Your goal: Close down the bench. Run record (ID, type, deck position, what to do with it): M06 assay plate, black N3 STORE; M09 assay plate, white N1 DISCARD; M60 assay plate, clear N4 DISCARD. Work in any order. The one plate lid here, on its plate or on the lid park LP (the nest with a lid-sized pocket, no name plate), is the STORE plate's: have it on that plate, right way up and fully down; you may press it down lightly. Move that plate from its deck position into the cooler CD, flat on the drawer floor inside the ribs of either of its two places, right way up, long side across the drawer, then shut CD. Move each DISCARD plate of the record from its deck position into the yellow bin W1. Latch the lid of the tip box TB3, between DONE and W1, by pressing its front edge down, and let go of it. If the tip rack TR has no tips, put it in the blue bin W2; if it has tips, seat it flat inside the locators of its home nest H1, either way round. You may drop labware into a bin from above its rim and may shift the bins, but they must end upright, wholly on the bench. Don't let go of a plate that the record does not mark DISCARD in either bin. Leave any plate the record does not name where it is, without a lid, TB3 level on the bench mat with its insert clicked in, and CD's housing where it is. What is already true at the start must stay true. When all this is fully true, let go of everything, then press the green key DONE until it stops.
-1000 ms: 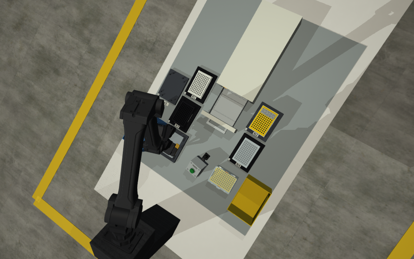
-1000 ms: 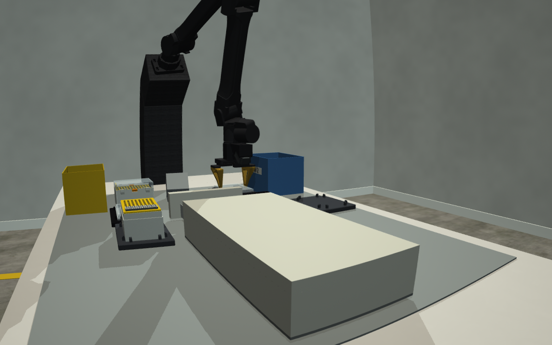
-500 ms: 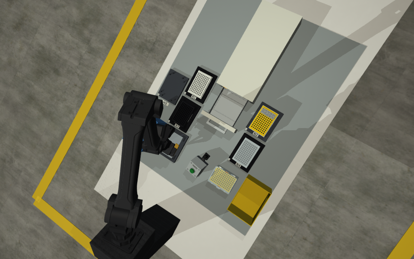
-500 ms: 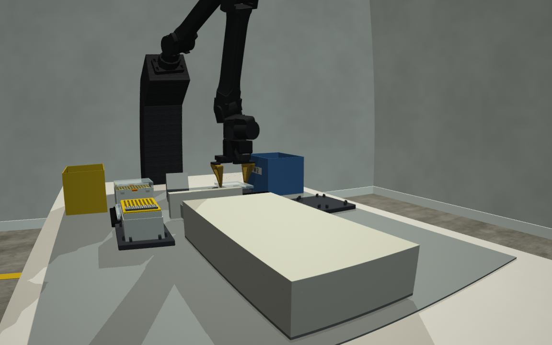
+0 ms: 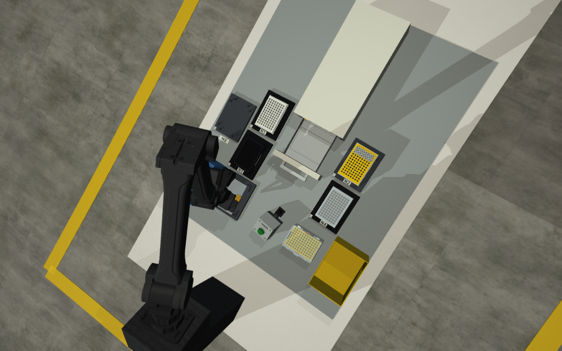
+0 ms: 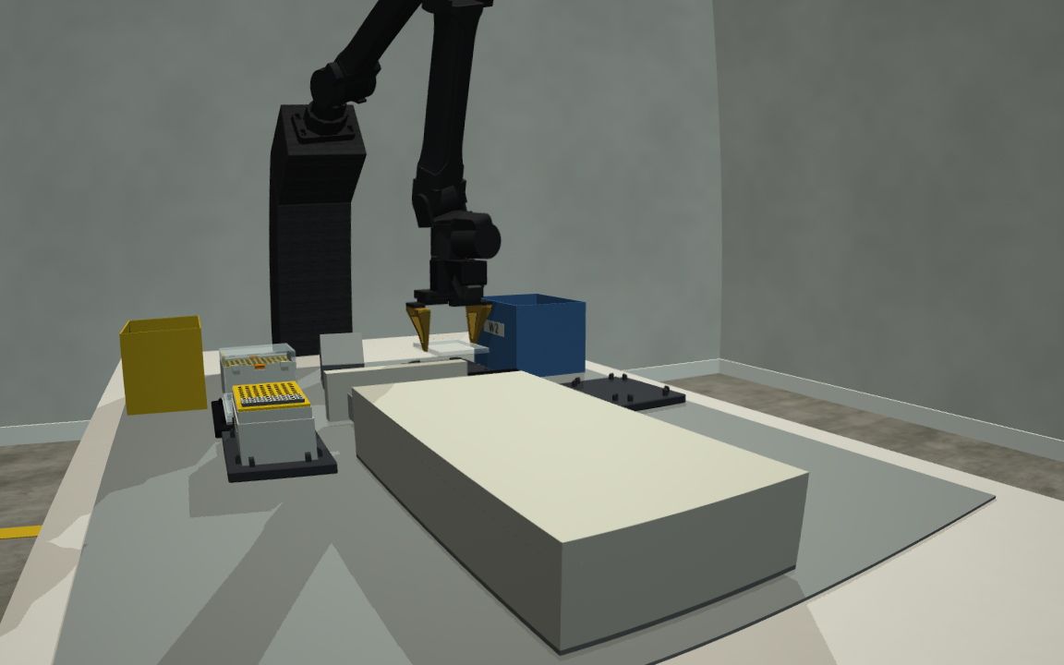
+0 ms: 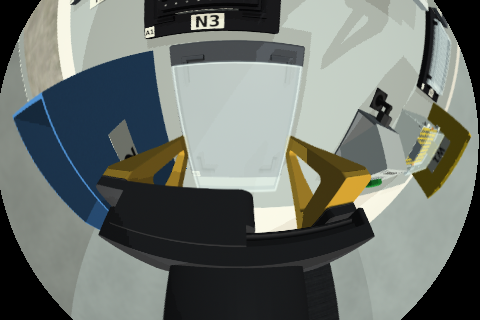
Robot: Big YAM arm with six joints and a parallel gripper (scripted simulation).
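My hand is 50 mm above the lid park LP. Round my hand: blue bin W2: 20 mm ahead, 150 mm to the left, 20 mm below; then clear plate lid: right at my hand; then black plate: 170 mm ahead, 10 mm to the right, 30 mm below.
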